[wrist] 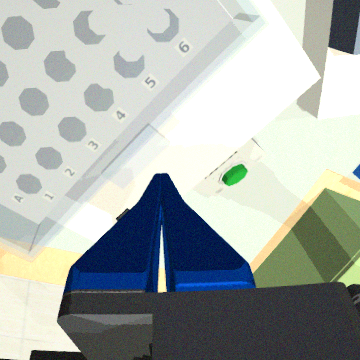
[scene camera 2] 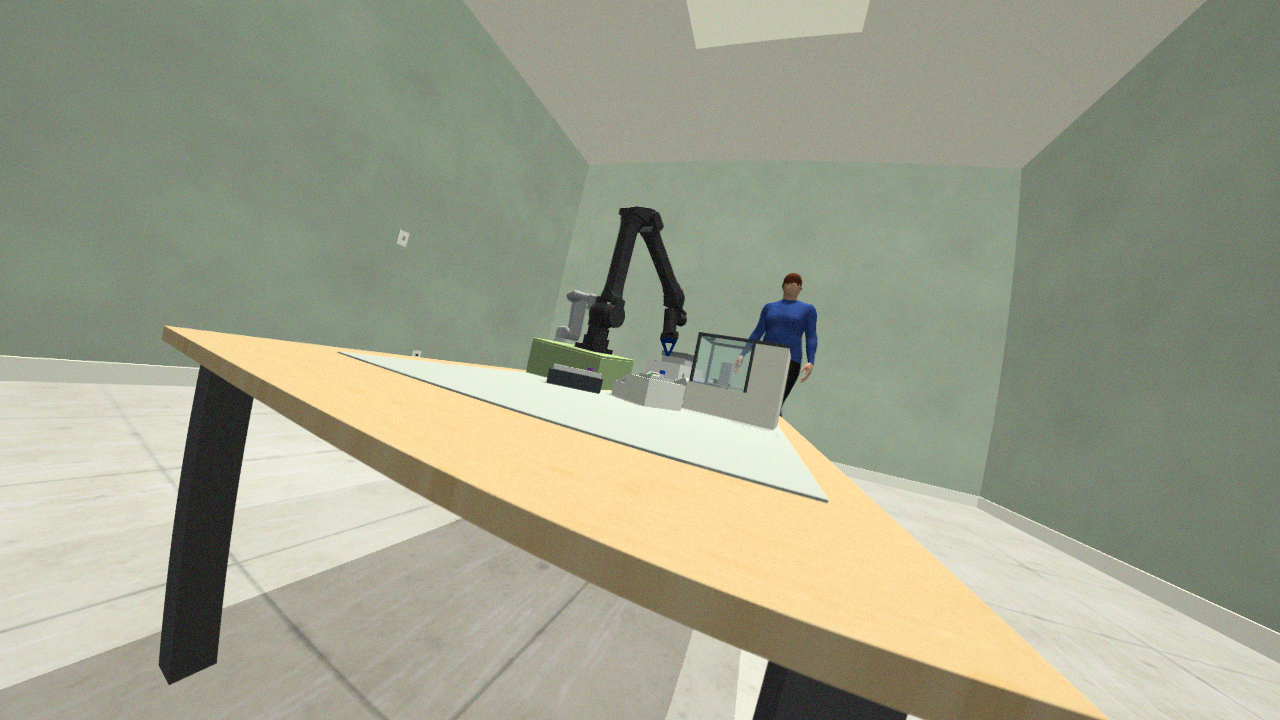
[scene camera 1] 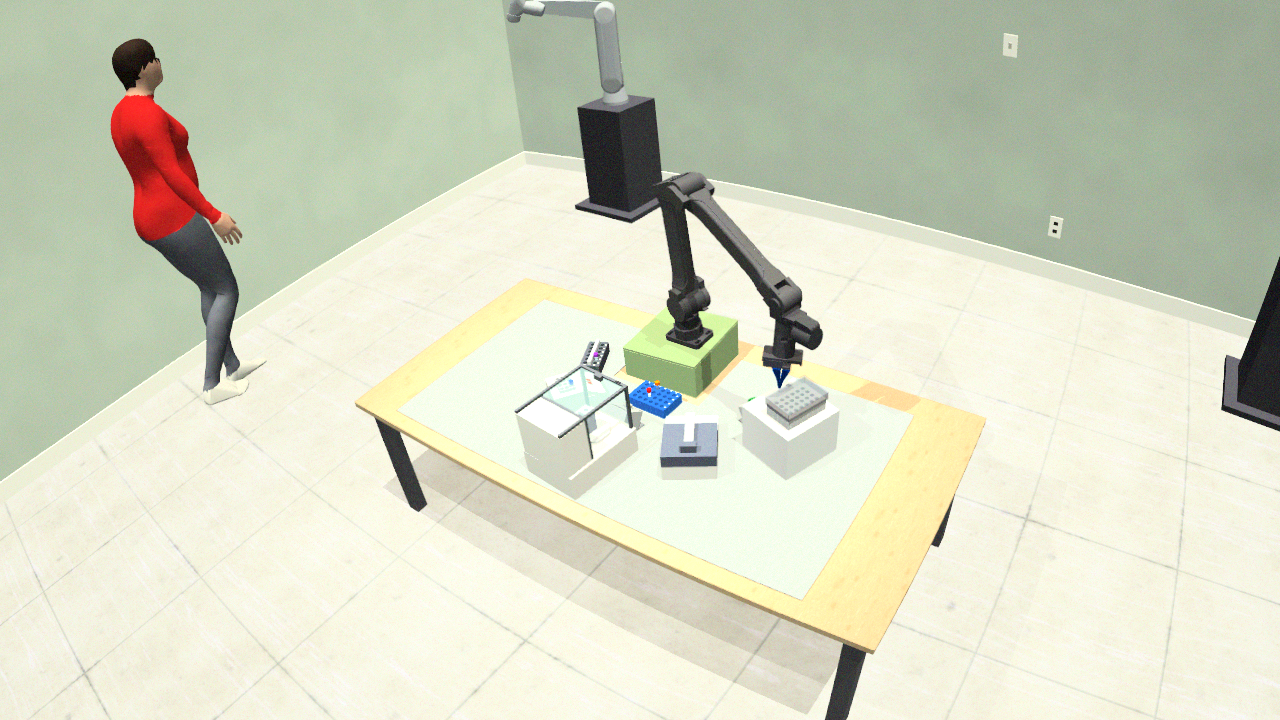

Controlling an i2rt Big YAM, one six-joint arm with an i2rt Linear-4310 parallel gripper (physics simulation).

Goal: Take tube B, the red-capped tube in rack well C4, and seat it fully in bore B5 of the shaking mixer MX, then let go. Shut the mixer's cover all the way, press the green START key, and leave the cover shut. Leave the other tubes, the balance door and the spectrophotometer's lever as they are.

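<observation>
The mixer is a white box with a grey block of bores, labelled A and 1 to 6. A clear cover appears to lie over the block; whether it is fully down I cannot tell. The green key is on its side toward the arm base. My gripper is shut and empty, above the mixer's edge, beside the key in the wrist view. A red cap shows on the blue rack. No red cap shows among the bores visible in the wrist view.
The glass-doored balance stands at the table's middle left in scene view 1. A device with a dark blue-grey top stands between it and the mixer. A black rack and the arm's green base are behind.
</observation>
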